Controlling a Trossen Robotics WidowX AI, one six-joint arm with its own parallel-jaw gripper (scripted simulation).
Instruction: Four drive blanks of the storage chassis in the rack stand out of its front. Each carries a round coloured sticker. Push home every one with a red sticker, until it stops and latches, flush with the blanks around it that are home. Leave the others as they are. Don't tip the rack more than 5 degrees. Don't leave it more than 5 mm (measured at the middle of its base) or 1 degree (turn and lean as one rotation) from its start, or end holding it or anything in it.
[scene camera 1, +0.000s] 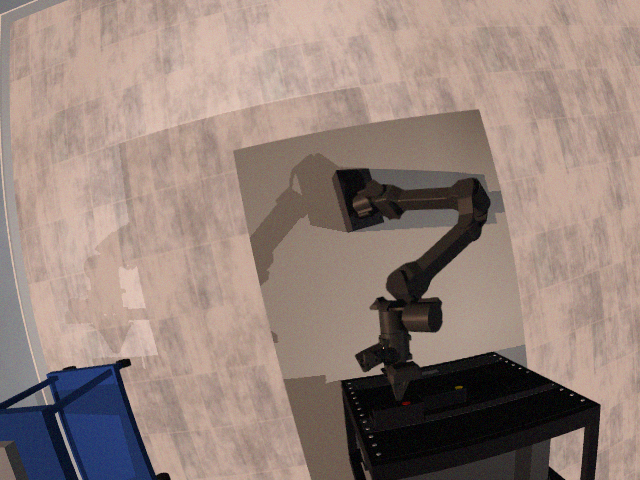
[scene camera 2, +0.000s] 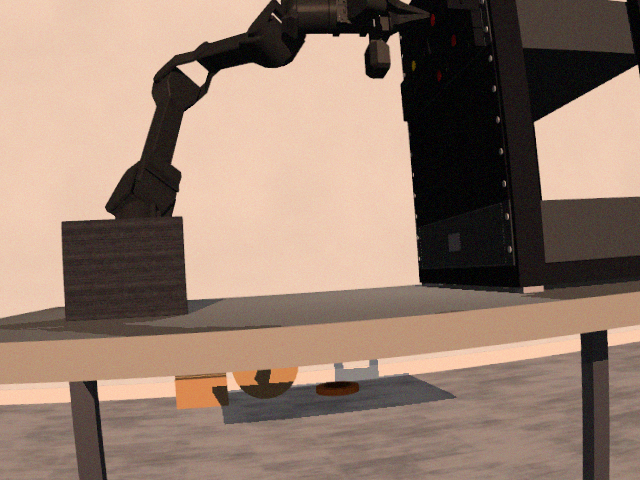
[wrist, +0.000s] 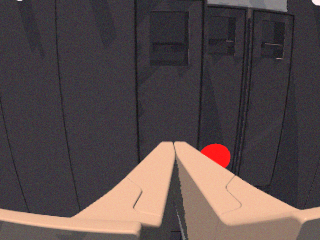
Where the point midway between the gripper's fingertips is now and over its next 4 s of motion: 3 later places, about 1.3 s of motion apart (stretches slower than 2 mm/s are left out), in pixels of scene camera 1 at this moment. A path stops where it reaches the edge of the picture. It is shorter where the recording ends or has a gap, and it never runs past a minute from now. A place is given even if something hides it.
My gripper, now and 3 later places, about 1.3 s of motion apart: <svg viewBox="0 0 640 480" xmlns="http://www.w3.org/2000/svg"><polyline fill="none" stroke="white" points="398,400 398,403 399,413 399,416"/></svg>
